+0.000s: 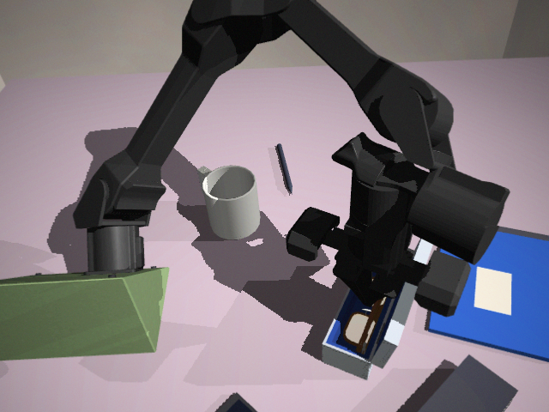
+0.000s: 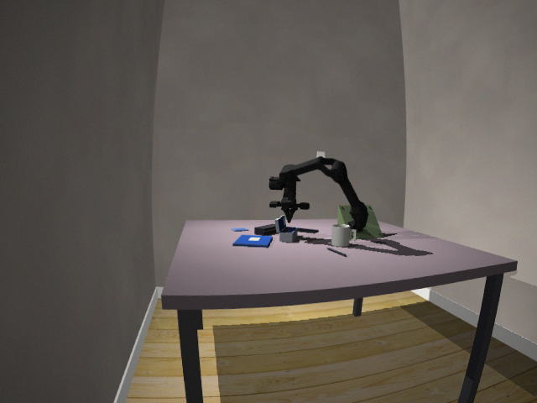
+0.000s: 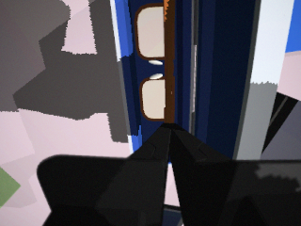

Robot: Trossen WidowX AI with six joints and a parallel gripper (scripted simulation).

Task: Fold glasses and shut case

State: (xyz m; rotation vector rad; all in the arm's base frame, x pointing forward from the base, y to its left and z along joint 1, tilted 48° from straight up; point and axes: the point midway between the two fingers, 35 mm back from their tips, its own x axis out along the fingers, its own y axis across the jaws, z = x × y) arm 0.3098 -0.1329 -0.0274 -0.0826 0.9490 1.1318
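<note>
Right now the glasses case lid is 5 cm ahead of my hand and 4 cm below it. From my hand the other things lie so: dark grey box (6 cm ahead, 13 cm to the right, 8 cm below); then white mug (16 cm behind, 23 cm to the left, 7 cm below); then glasses case (3 cm ahead, 1 cm to the left, 6 cm below).
</note>
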